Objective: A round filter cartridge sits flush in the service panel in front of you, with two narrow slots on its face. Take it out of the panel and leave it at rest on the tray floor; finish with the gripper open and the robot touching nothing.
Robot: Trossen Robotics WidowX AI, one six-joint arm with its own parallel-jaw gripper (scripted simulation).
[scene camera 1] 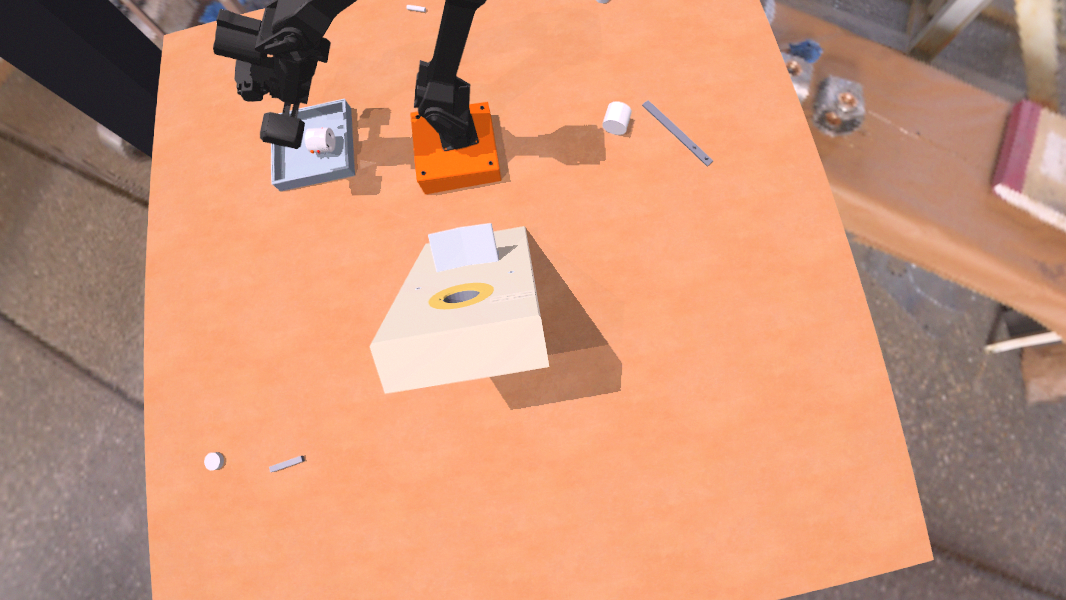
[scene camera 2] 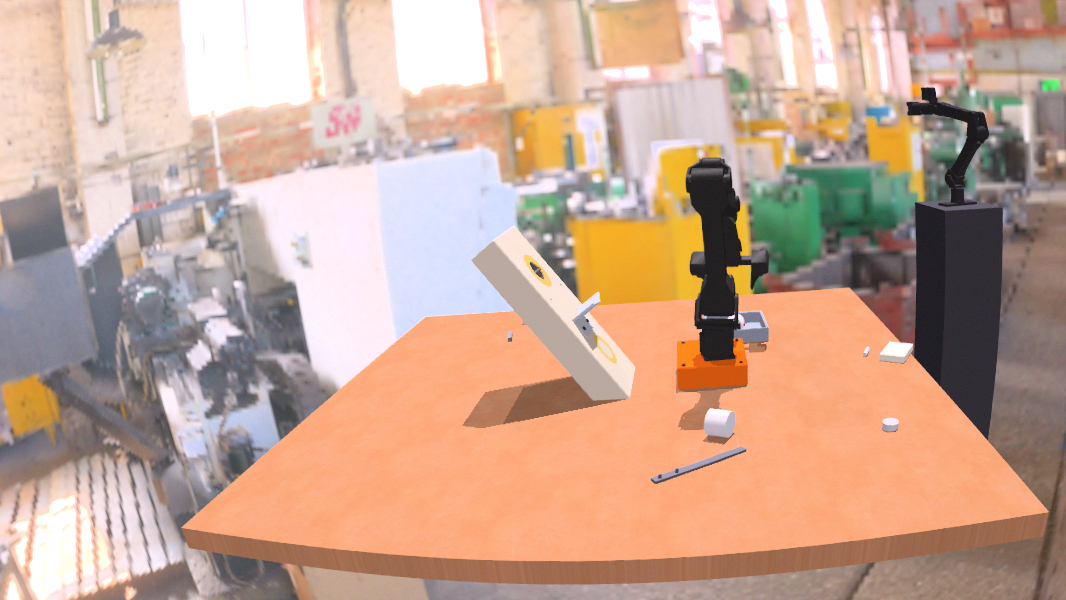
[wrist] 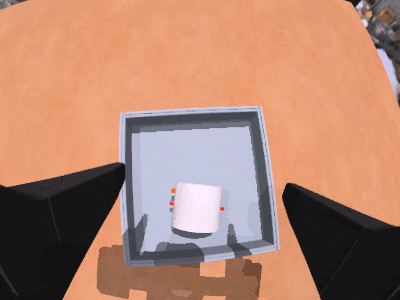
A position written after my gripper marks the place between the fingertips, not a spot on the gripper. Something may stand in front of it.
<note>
My gripper (scene camera 1: 288,117) is open, holding nothing. I also see a white round filter cartridge (scene camera 1: 317,140), a cream service panel (scene camera 1: 476,321) and a grey tray (scene camera 1: 291,168).
The white round filter cartridge shows as well in the wrist view (wrist: 197,208). My gripper is seen too in scene camera 2 (scene camera 2: 733,288) and in the wrist view (wrist: 207,182). The cream service panel also shows in scene camera 2 (scene camera 2: 513,267).
</note>
